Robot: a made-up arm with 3 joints. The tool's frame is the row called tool.
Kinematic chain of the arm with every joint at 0, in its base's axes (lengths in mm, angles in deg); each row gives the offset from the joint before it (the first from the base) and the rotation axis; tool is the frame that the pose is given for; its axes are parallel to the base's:
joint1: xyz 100 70 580 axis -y
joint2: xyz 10 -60 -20 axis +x
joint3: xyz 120 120 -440 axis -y
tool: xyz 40 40 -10
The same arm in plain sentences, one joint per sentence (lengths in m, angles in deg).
The arm has three revolute joints in a row. What follows holds with every joint at zero, and every direction is one of the base frame's. The first joint sits 0.1 m along +x and 0.07 m along +y and 0.58 m along +z from the base frame's origin and turns about -y. The second joint sits 0.01 m along +x and 0.06 m along -y and 0.02 m along -z from the first joint and turns about +x. The third joint sits 0.12 m along +x and 0.12 m along +y and 0.44 m along -z from the second joint and turns about -y. The tool frame, which is the frame that the pose is given for, sits 0.04 m along +x and 0.04 m along +y and 0.01 m along -z from the third joint; its axes are parallel to the base frame's.
